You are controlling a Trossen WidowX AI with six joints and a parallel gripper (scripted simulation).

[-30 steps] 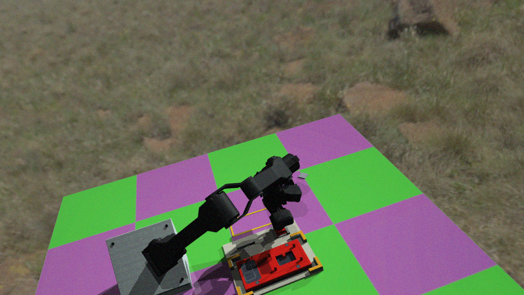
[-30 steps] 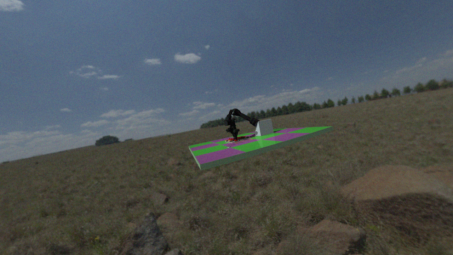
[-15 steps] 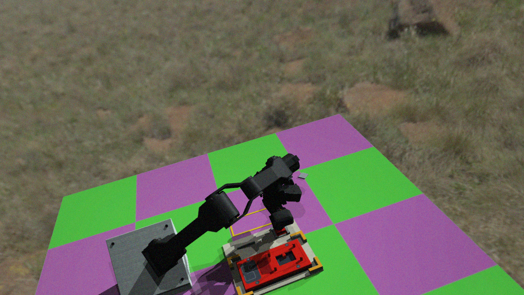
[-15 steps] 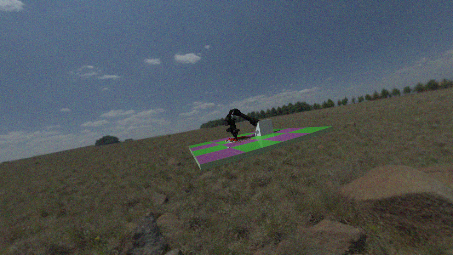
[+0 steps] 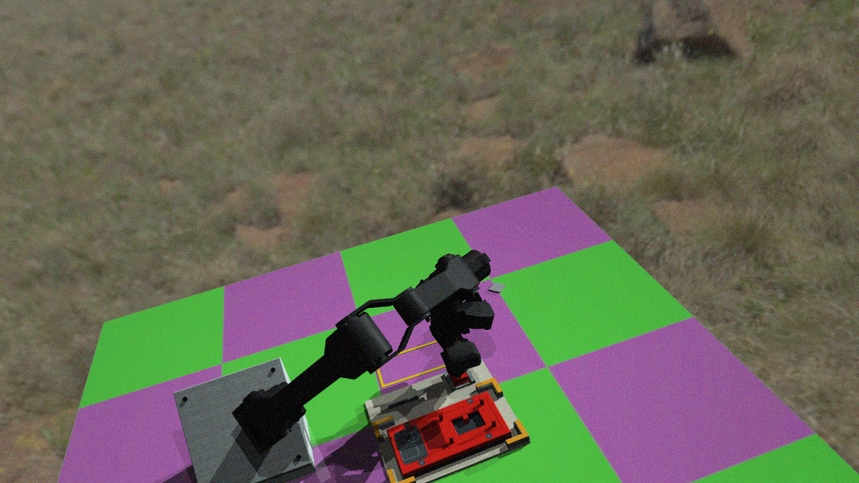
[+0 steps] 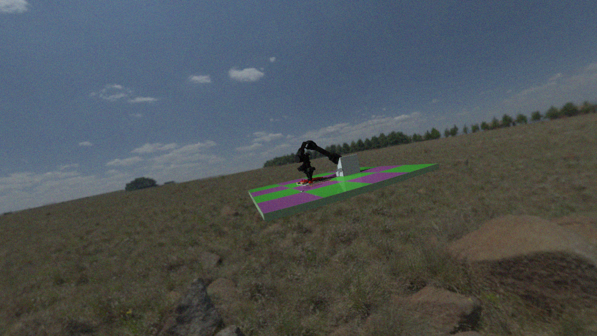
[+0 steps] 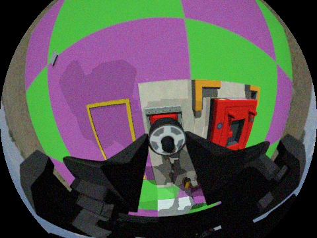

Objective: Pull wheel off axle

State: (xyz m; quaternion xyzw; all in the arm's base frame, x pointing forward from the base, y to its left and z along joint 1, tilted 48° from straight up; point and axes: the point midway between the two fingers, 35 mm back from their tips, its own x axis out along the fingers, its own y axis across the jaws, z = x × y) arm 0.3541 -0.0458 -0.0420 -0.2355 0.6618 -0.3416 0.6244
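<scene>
Now: gripper tip 1 cm above the black upright axle. The rest, counted from my gripper tip: grey fixture board (9 cm to the right, 6 cm behind, 3 cm below).
</scene>
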